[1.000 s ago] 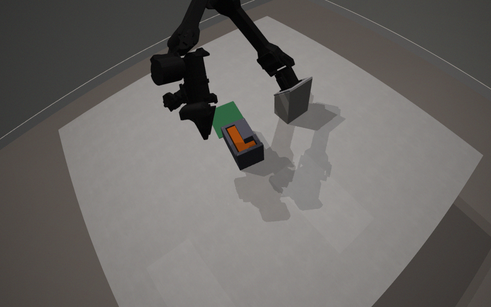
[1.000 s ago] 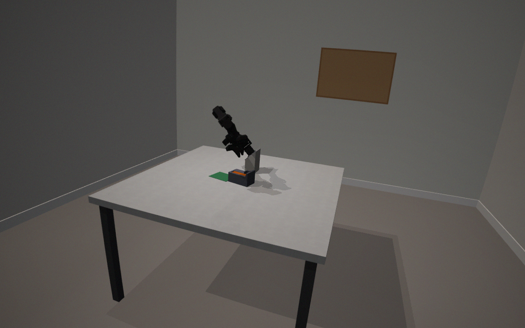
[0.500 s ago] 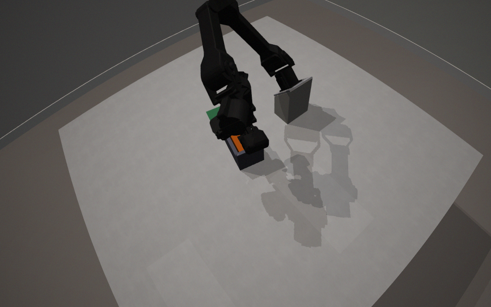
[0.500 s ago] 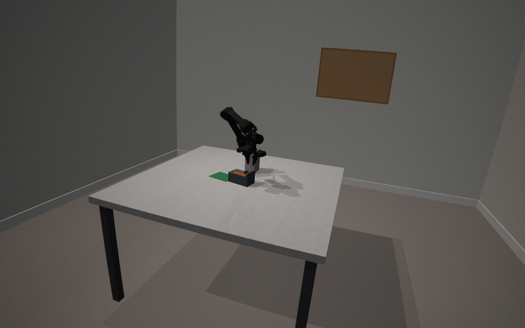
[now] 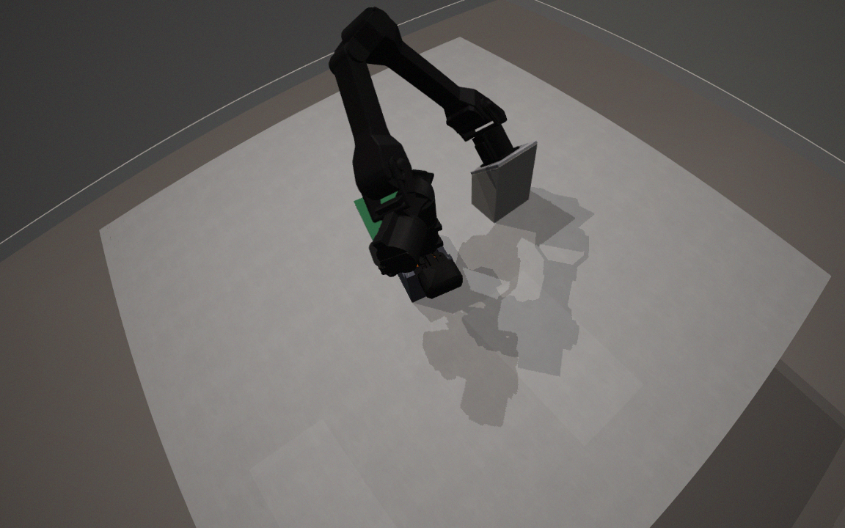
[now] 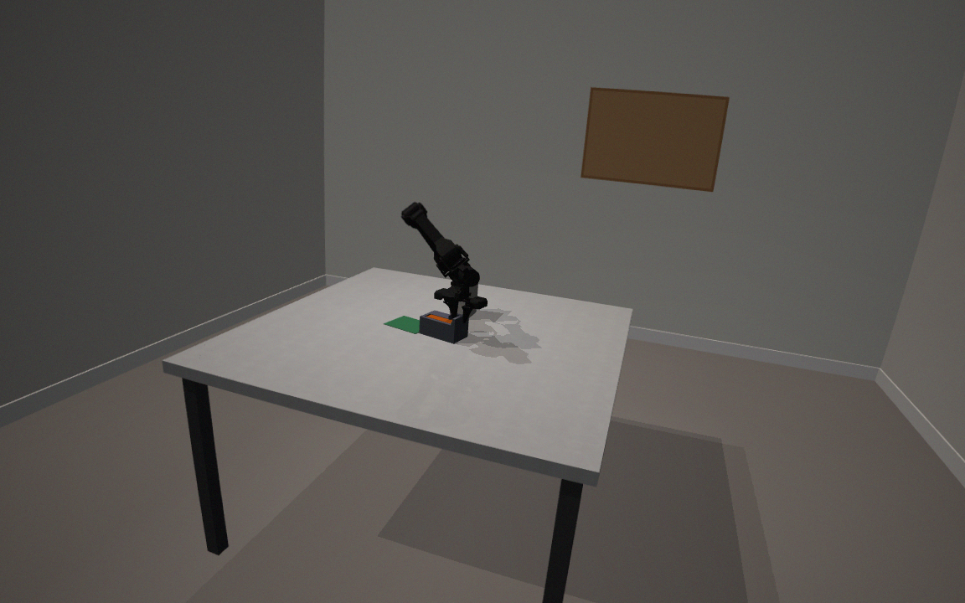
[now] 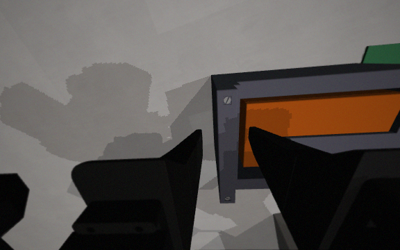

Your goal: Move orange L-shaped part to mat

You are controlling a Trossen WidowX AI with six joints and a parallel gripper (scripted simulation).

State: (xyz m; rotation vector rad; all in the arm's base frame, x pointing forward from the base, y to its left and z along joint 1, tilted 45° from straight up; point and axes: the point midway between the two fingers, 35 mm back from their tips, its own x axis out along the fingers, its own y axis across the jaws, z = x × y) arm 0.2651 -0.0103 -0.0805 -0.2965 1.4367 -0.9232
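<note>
Right now my gripper tip is 5 cm to the left of the orange L-shaped part, 3 cm past it and 2 cm above it. The rest, counted from my gripper tip: green mat: 21 cm to the right, 9 cm behind, 8 cm below.
</note>
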